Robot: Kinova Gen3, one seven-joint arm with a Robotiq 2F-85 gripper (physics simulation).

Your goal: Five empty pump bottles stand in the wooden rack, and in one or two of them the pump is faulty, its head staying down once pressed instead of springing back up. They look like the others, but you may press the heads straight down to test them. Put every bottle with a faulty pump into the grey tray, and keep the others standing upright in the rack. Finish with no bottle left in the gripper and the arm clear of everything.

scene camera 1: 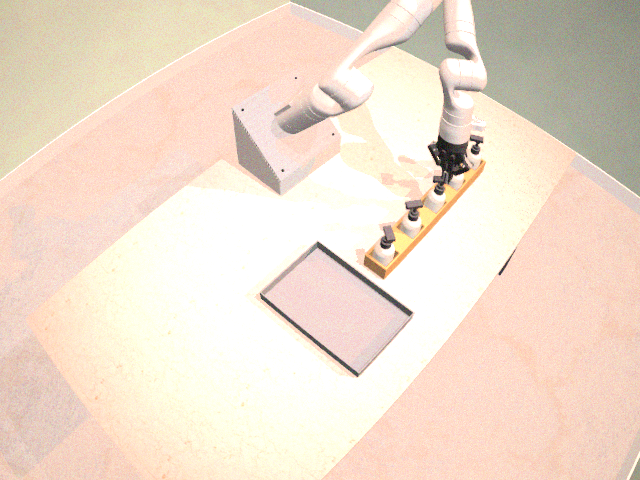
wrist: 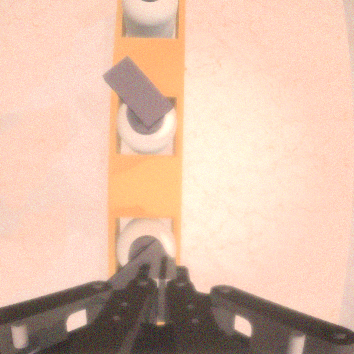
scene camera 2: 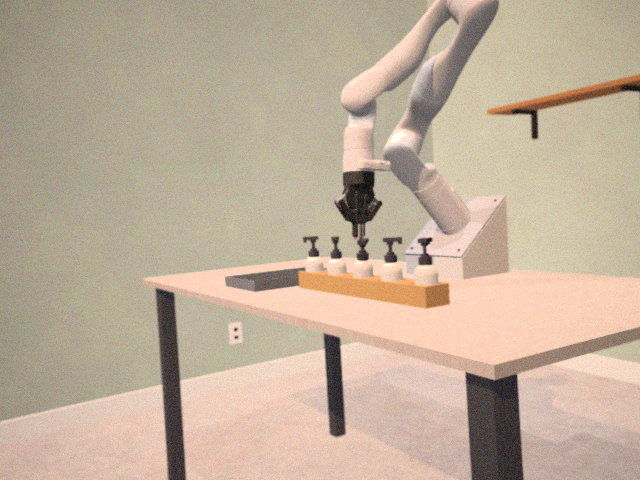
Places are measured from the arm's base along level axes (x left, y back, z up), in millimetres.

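Where they show: gripper, fingertip midpoint: [scene camera 1: 446,180] [wrist: 163,271] [scene camera 2: 358,239]; arm's base at its link origin: [scene camera 1: 291,118] [scene camera 2: 456,224].
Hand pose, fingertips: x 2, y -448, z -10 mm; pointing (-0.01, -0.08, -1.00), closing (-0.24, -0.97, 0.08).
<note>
Things, the pixels of their top centre, and the offset from my fingertips.
- wooden rack at its top centre: [wrist: 143,246] [scene camera 2: 363,276] [scene camera 1: 433,202] dx -6, dy +16, dz -90 mm
- middle bottle at its top centre: [wrist: 143,281] [scene camera 2: 361,238] [scene camera 1: 441,178] dx -2, dy +13, dz +2 mm
- neighbour at its top centre: [wrist: 143,97] [scene camera 2: 389,237] [scene camera 1: 461,157] dx +100, dy -11, dz +5 mm
- grey tray at its top centre: [scene camera 1: 337,303] [scene camera 2: 285,272] dx -384, dy +110, dz -105 mm
- end bottle at its top centre: [scene camera 1: 388,230] [scene camera 2: 312,236] dx -220, dy +69, dz +5 mm
- far-end bottle at its top centre: [scene camera 2: 424,238] [scene camera 1: 478,138] dx +208, dy -36, dz +5 mm
The wooden rack [scene camera 1: 424,212] [scene camera 2: 369,289] [wrist: 145,185] holds five upright white bottles with dark pump heads. My gripper [scene camera 1: 447,178] [scene camera 2: 358,236] [wrist: 163,271] is shut and empty, pointing down with its tips at about the height of the middle bottle's head. The middle bottle [scene camera 1: 436,200] [scene camera 2: 362,268] [wrist: 129,235] has its head raised to about its neighbours' height; the fingers partly hide it in the wrist view, and contact is unclear. The neighbour [scene camera 1: 456,180] [scene camera 2: 392,271] [wrist: 145,142] away from the tray has its head up. The grey tray [scene camera 1: 330,310] [scene camera 2: 266,280] is empty.
The end bottle [scene camera 1: 384,252] [scene camera 2: 314,264] nearest the tray stands beside another bottle [scene camera 1: 411,226] [scene camera 2: 337,266]. The far-end bottle [scene camera 1: 474,156] [scene camera 2: 425,274] is beyond the gripper. The robot's base block [scene camera 1: 258,149] [scene camera 2: 485,242] stands behind the rack.
</note>
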